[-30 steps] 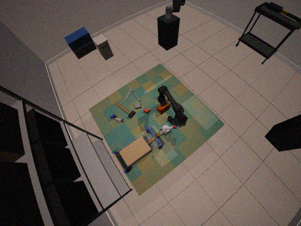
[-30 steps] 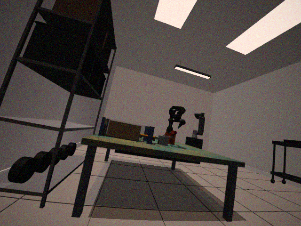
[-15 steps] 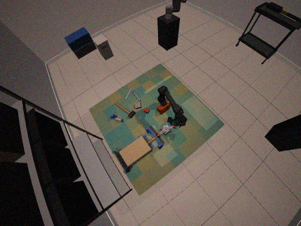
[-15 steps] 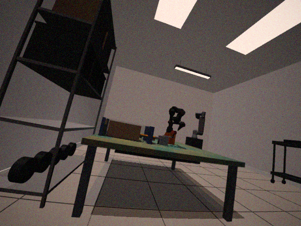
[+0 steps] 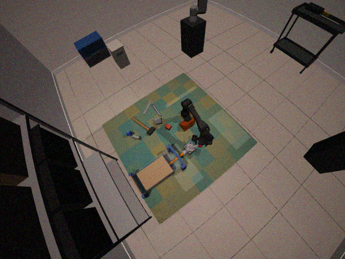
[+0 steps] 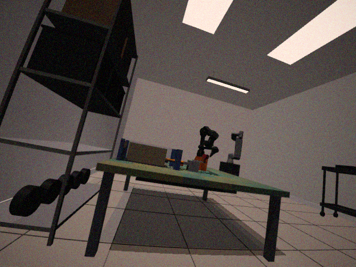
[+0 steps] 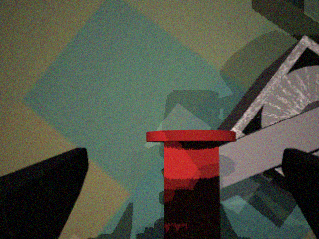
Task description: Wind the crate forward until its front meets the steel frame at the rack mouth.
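My gripper tip is 10 mm to the left of the red knob, 10 mm past it and 10 mm above it. The rest, counted from my gripper tip: winch (110 mm below, 70 mm to the right, 60 mm ahead); red-knobbed crank handle (40 mm below, 30 mm to the right, 20 mm ahead); grey block (540 mm to the right, 160 mm ahead, 130 mm below).
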